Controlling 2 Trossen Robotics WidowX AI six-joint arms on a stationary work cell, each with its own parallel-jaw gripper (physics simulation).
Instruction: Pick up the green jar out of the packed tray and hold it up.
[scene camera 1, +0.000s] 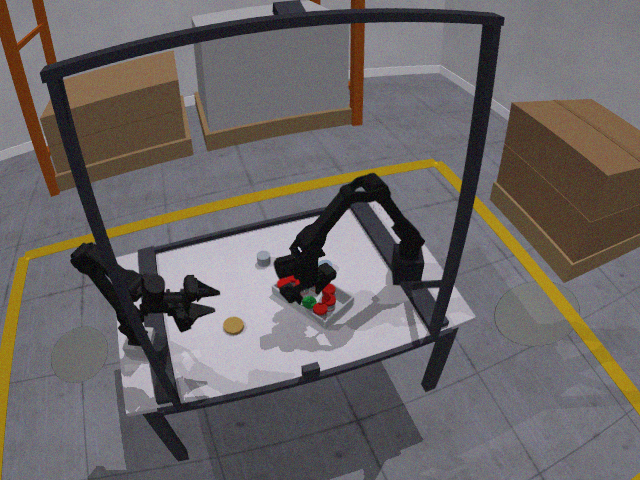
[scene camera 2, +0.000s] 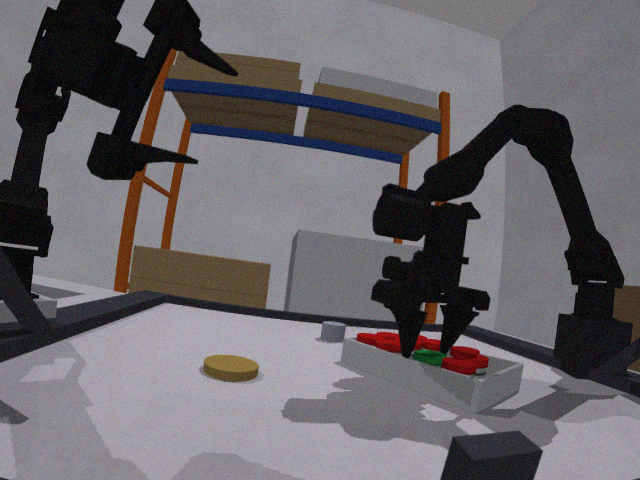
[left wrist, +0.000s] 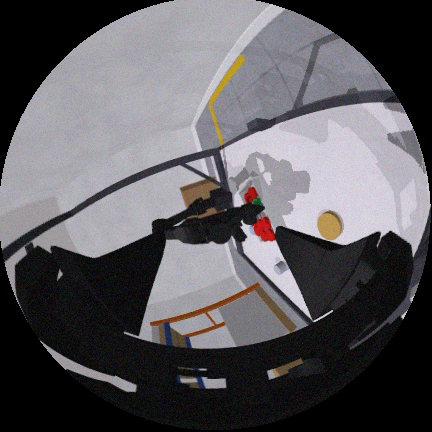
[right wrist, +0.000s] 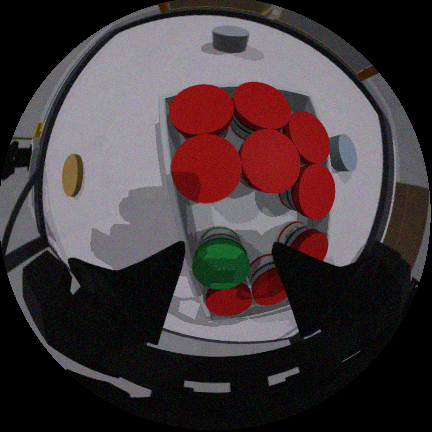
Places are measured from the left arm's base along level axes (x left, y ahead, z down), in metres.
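Where they show: left gripper, fingertip midpoint: (scene camera 1: 217, 301) (scene camera 2: 216, 117) (left wrist: 221, 234); right gripper, fingertip midpoint: (scene camera 1: 308, 299) (scene camera 2: 425, 355) (left wrist: 258, 207) (right wrist: 229, 247); right arm's base at its link origin: (scene camera 1: 409, 253) (scene camera 2: 593, 317) (left wrist: 212, 201).
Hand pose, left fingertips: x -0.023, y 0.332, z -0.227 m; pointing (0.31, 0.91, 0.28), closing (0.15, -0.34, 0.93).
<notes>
Each offset is from my left fingertips to the top centre of the thing.
The green jar @(dx +0.206, dy +0.242, dz +0.225 m) (scene camera 1: 309, 302) (scene camera 2: 430, 357) (left wrist: 257, 202) (right wrist: 221, 263) stands in the pale grey tray @(dx +0.257, dy +0.251, dz +0.233 m) (scene camera 2: 408, 373) (right wrist: 163, 120), near one long wall, with red-lidded jars @(dx +0.177, dy +0.277, dz +0.225 m) (scene camera 1: 320, 308) (scene camera 2: 460, 365) (right wrist: 206, 168) around it. A bare stretch of tray floor lies beside it. My right gripper (scene camera 1: 307, 295) (scene camera 2: 425, 354) (right wrist: 229, 247) is open and points down at the green jar, its fingertips low at about lid height, one on either side of the lid in the right wrist view. Nothing is held. My left gripper (scene camera 1: 216, 301) (scene camera 2: 217, 117) is open and empty, above the table's left part.
A yellow disc @(dx +0.131, dy -0.010, dz +0.261 m) (scene camera 1: 233, 324) (scene camera 2: 230, 366) (left wrist: 329, 225) (right wrist: 72, 175) lies left of the tray in the scene views. A grey cylinder @(dx +0.443, dy +0.073, dz +0.238 m) (scene camera 1: 263, 258) (scene camera 2: 333, 331) (right wrist: 230, 39) and a blue-grey cylinder @(dx +0.403, dy +0.297, dz +0.249 m) (right wrist: 345, 152) stand near the tray. A dark frame surrounds the table.
</notes>
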